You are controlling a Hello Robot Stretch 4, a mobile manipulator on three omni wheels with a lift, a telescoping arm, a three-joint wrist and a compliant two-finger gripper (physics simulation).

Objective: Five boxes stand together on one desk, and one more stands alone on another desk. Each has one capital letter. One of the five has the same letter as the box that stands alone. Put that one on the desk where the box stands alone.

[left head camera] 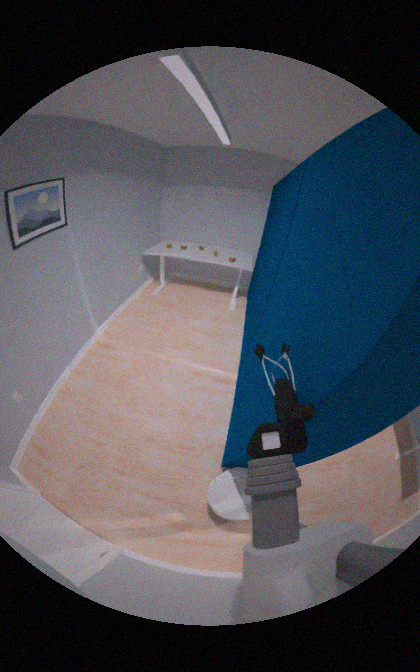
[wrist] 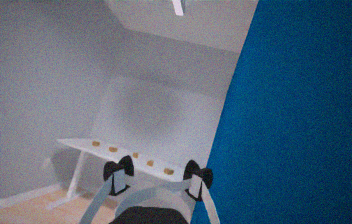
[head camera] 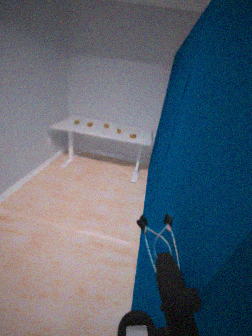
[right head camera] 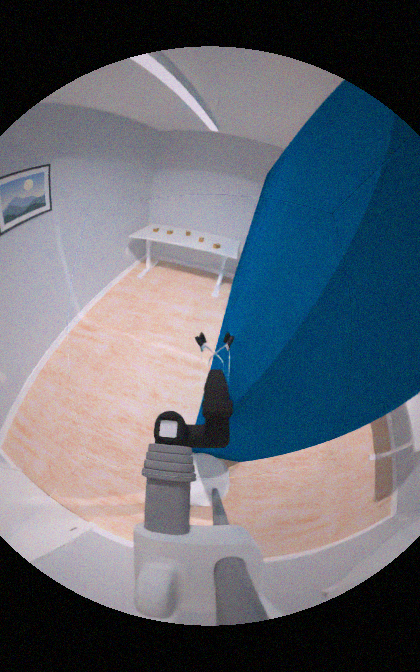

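Where they show: gripper, fingertip midpoint: (left head camera: 270,343) (wrist: 159,170) (head camera: 153,215) (right head camera: 214,333); robot's base at its link origin: (left head camera: 236,492) (right head camera: 201,478).
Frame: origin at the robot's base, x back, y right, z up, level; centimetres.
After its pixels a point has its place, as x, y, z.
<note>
A white desk (head camera: 97,130) @[-257.3, -54.8, 67.4] (left head camera: 192,254) @[-250.8, -52.9, 67.4] (right head camera: 175,241) @[-240.5, -53.8, 67.4] (wrist: 75,143) @[-257.1, -106.6, 67.4] stands far off against the back wall. The five small brown boxes stand in a row on it; the leftmost box (head camera: 76,122) @[-274.8, -90.9, 70.7] (left head camera: 169,246) @[-275.0, -89.7, 69.7] (right head camera: 156,230) @[-275.4, -88.9, 69.5] (wrist: 96,143) @[-274.8, -90.0, 70.8] and the rightmost box (head camera: 133,136) @[-239.5, -0.1, 70.9] (left head camera: 232,259) @[-239.3, 0.4, 70.9] (right head camera: 216,246) @[-239.3, 0.0, 69.9] (wrist: 169,171) @[-239.1, 0.2, 71.1] are at the row's ends. Their letters are too small to read. My gripper (head camera: 155,220) @[-48.5, -14.2, 109.6] (left head camera: 272,349) @[-48.5, -14.2, 109.6] (right head camera: 215,340) @[-48.5, -14.2, 109.6] (wrist: 159,170) @[-48.5, -14.2, 109.6] is open and empty, far in front of the desk. The box that stands alone and its desk do not show.
A tall blue partition (head camera: 200,150) @[-53.0, -4.5, 133.0] (left head camera: 340,300) @[-38.6, -7.6, 134.4] (right head camera: 320,280) @[-25.0, -10.5, 145.1] (wrist: 295,110) @[-33.4, -8.7, 117.6] stands close on the right, beside the gripper, and its edge reaches the desk's right end in view. A grey wall with a framed picture (left head camera: 36,212) @[-117.4, -165.8, 152.1] (right head camera: 25,197) @[-121.0, -165.0, 152.3] runs along the left. Wooden floor (head camera: 75,210) @[-157.9, -66.9, -4.6] lies between me and the desk.
</note>
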